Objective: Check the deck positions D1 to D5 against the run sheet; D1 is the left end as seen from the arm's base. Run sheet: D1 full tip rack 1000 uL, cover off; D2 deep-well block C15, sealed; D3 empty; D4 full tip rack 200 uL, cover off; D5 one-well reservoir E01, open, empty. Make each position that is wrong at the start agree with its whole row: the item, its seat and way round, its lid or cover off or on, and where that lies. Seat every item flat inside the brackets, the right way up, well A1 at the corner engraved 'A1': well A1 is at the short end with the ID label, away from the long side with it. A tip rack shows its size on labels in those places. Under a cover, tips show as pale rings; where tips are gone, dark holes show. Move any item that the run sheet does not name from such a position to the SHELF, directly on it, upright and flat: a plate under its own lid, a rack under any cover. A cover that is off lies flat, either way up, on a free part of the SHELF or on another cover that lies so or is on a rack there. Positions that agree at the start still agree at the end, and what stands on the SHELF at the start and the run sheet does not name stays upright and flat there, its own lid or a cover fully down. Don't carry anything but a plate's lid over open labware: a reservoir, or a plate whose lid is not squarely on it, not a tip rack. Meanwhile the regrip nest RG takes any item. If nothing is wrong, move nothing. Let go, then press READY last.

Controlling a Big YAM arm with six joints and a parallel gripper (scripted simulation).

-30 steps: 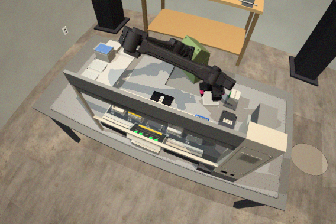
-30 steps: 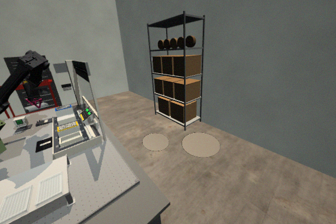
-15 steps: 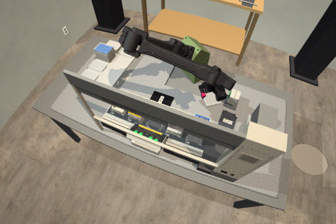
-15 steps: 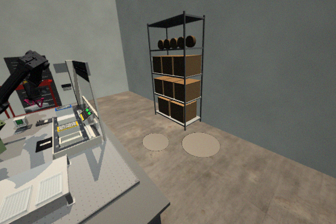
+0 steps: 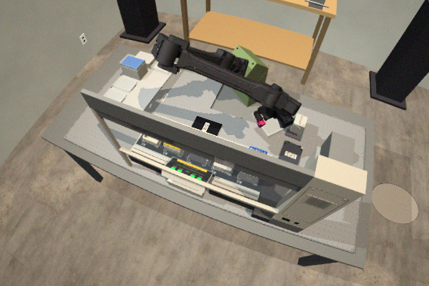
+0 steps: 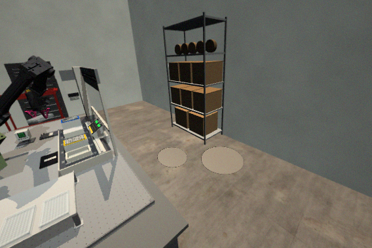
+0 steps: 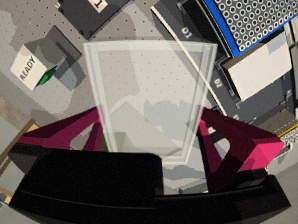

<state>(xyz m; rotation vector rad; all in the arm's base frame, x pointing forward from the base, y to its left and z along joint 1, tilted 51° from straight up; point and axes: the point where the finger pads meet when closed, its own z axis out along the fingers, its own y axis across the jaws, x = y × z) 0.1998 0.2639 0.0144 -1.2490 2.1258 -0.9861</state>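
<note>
The clear tip-rack cover lies right at my hand. Also, from my hand: button box (16 cm behind, 15 cm below, 13 cm to the left); then blue-labelled rack (18 cm ahead, 9 cm below); then black regrip nest (30 cm to the right, 21 cm below).
</note>
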